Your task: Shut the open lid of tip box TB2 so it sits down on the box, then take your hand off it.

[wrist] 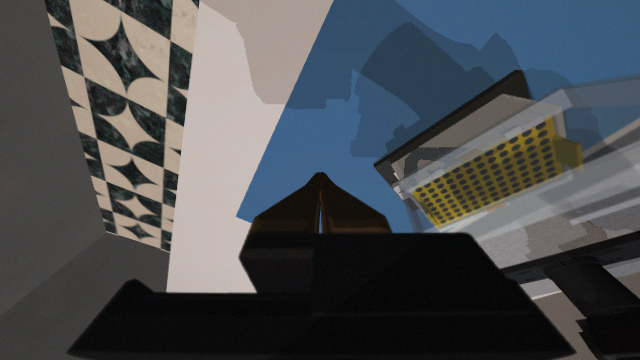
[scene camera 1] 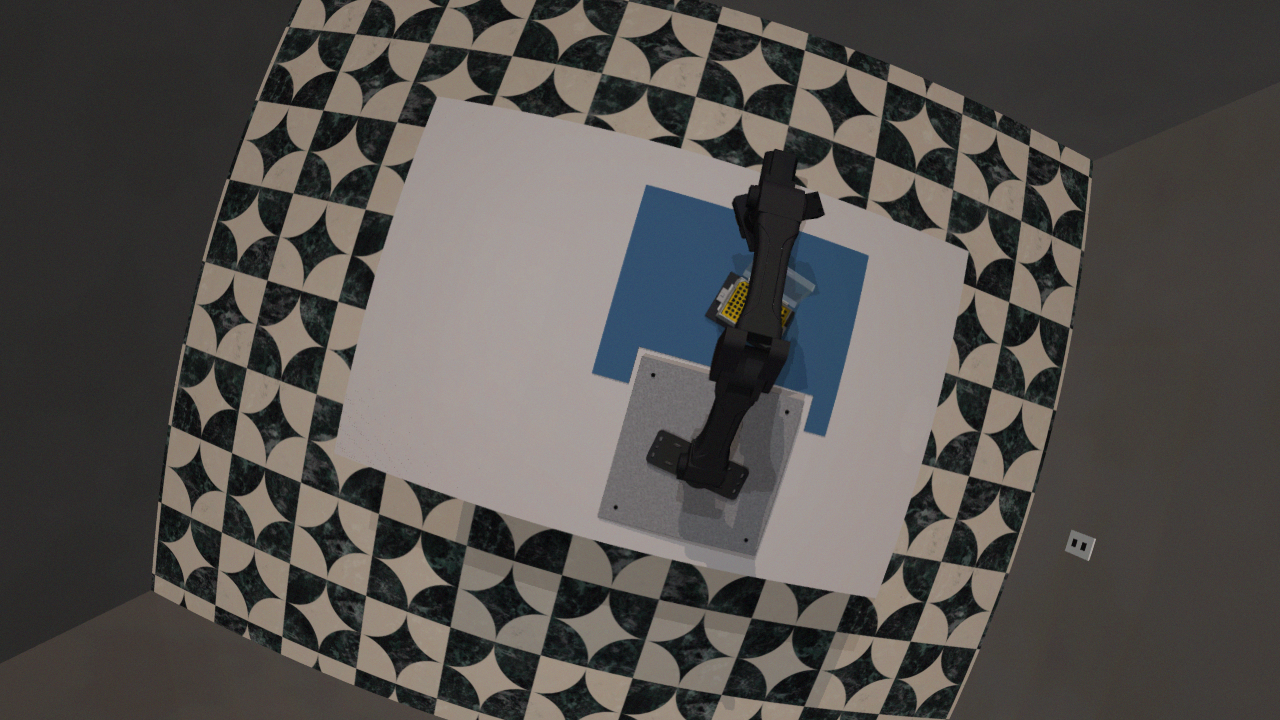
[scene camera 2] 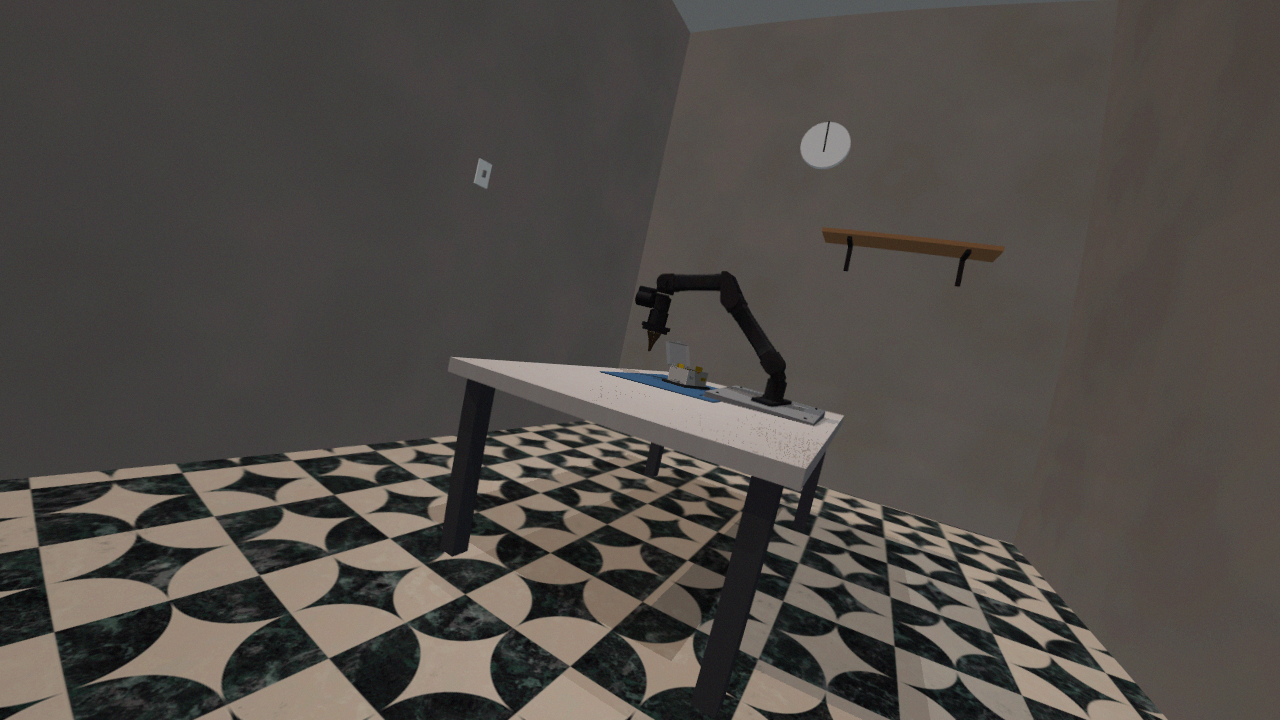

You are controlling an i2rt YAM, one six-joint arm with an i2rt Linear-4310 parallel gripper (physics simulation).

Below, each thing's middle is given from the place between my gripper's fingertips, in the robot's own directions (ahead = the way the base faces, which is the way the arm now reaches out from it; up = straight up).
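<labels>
I look at the clear lid (scene camera 1: 797, 288) and find it 9 cm to the right of my hand, 7 cm behind it and, last, 1 cm above it.
</labels>
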